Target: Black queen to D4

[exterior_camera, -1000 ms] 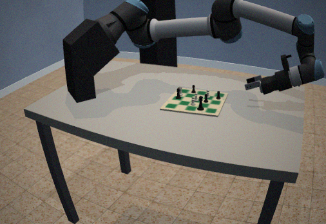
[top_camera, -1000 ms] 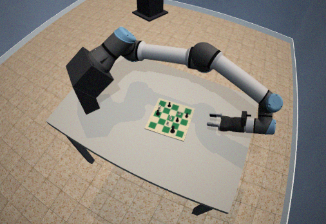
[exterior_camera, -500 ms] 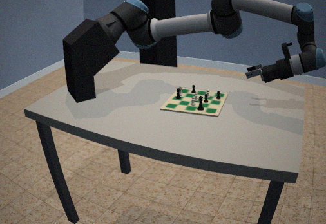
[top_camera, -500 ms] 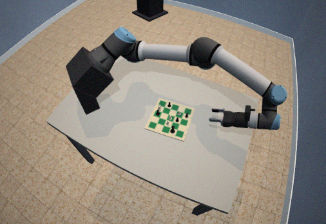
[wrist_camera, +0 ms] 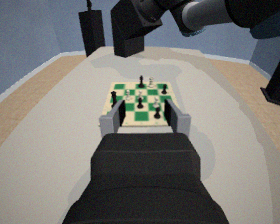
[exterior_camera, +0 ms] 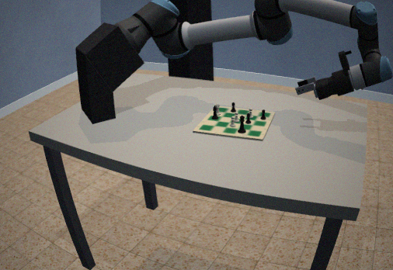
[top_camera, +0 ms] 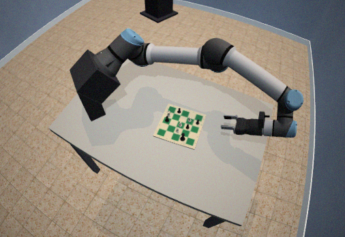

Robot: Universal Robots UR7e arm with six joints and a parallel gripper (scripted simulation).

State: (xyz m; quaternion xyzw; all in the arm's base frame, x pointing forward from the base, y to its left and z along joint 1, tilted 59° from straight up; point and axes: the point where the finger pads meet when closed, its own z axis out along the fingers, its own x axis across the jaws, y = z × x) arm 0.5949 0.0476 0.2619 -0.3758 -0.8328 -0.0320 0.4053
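Right now my hand is 15 cm to the left of the black queen, 13 cm past it and 11 cm above it. From my hand the other things lie so: green-and-cream chessboard 19 cm behind, 14 cm below, 9 cm to the right.
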